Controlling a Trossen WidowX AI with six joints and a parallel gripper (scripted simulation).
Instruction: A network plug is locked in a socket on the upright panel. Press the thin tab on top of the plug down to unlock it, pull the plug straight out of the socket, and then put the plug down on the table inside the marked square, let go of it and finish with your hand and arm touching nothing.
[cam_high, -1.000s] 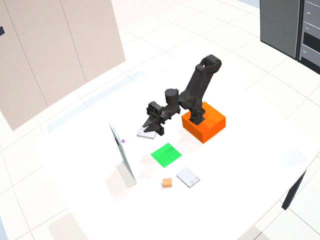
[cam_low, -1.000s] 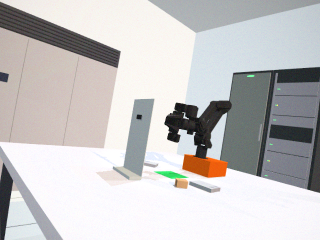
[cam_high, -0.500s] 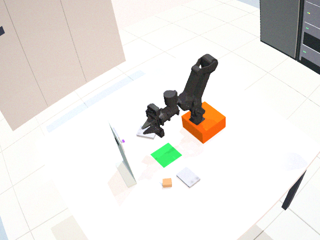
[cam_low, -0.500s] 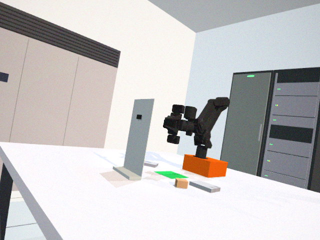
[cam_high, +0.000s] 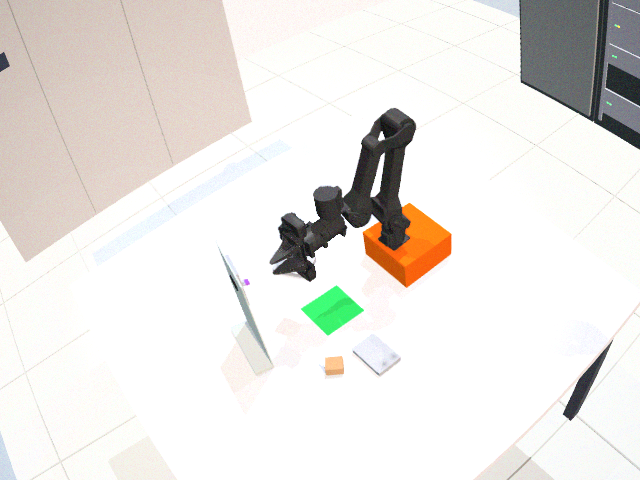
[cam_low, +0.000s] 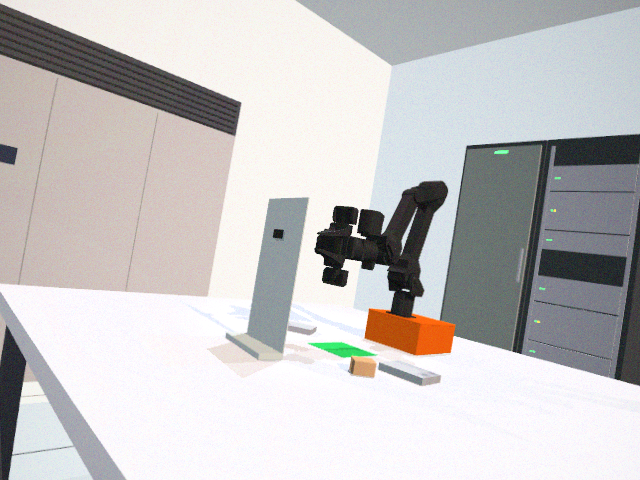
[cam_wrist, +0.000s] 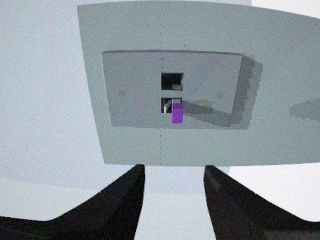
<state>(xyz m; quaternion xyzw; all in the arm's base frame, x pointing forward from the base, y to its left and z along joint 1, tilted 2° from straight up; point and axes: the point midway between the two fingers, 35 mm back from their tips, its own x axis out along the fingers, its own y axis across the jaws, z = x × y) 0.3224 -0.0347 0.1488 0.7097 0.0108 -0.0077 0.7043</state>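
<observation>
Now: the purple network plug 7 cm ahead of my gripper tip and 2 cm to the right of it. The rest, counted from my gripper tip: grey upright panel 9 cm below, 9 cm ahead, 3 cm to the right; tan cube 23 cm below, 17 cm to the left; green square 24 cm below, 12 cm behind, 3 cm to the left.
</observation>
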